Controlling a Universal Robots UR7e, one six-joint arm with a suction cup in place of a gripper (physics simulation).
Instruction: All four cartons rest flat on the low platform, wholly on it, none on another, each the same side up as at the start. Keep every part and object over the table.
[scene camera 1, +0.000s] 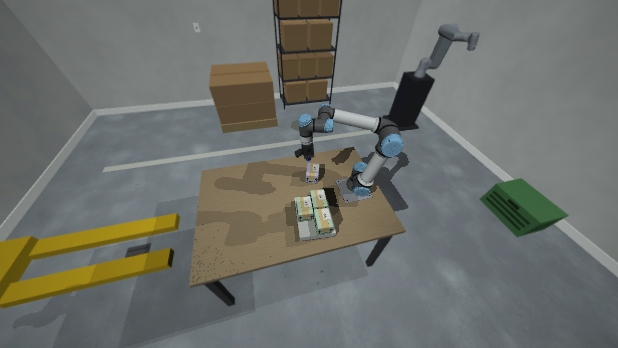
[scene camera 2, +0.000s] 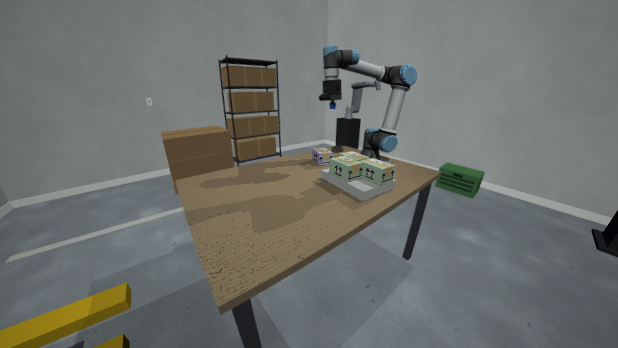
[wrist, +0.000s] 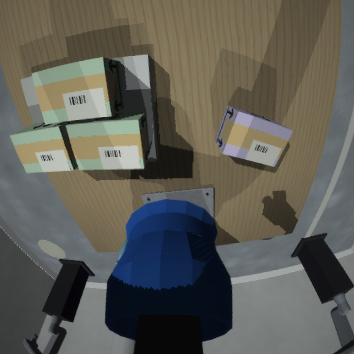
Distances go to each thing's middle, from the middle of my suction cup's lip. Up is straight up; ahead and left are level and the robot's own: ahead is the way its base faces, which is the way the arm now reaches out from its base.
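Scene:
Low grey platform (scene camera 2: 363, 189): 21 cm to the left of my suction cup, 37 cm below it.

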